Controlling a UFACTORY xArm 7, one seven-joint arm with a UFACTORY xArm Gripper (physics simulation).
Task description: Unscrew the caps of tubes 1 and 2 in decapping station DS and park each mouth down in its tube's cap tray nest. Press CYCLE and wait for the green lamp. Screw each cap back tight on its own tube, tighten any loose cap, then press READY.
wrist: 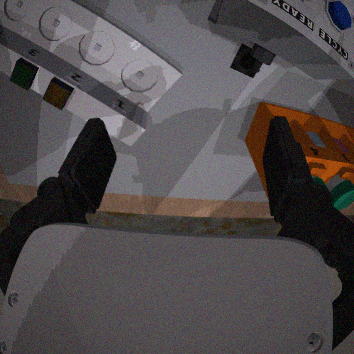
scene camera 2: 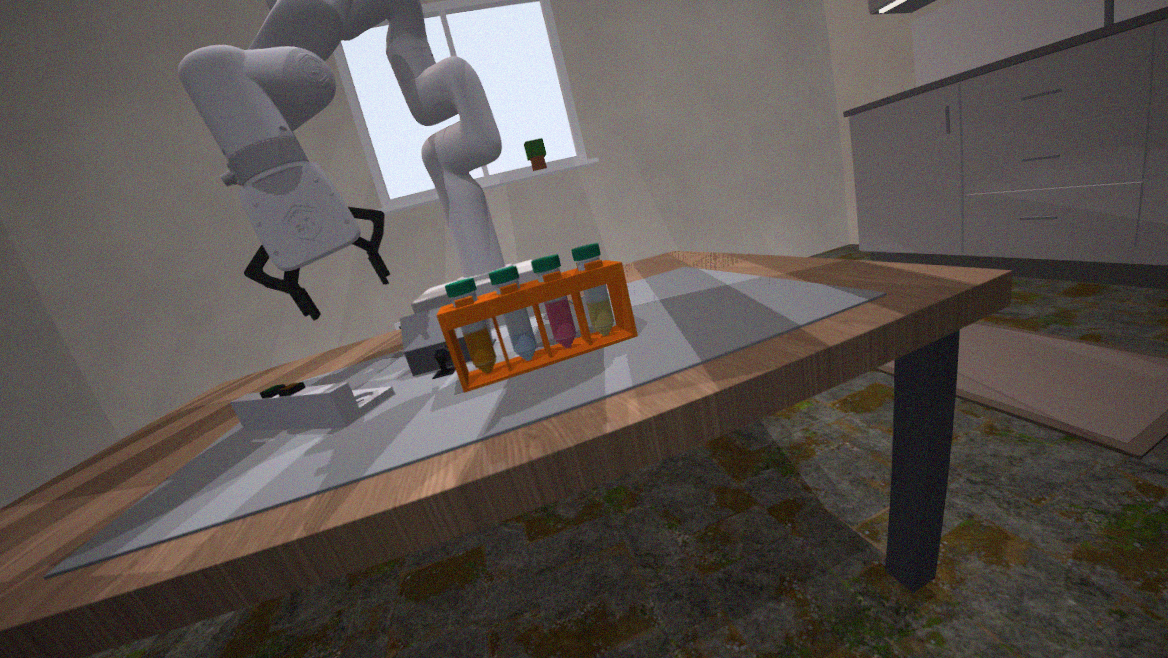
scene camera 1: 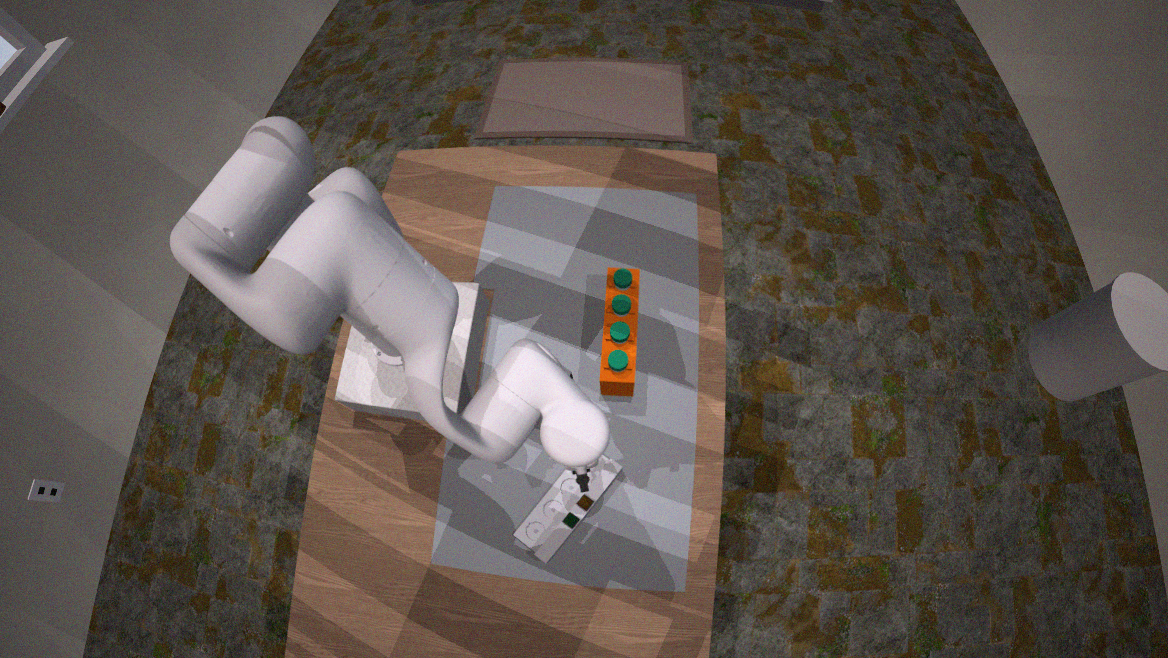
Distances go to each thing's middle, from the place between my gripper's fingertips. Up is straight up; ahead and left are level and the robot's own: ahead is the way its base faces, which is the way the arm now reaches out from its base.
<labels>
Now: hand 80 mm past the grey control box (scene camera 2: pixel 424 345), 80 mm to the right of it and 90 mm above it.
</labels>
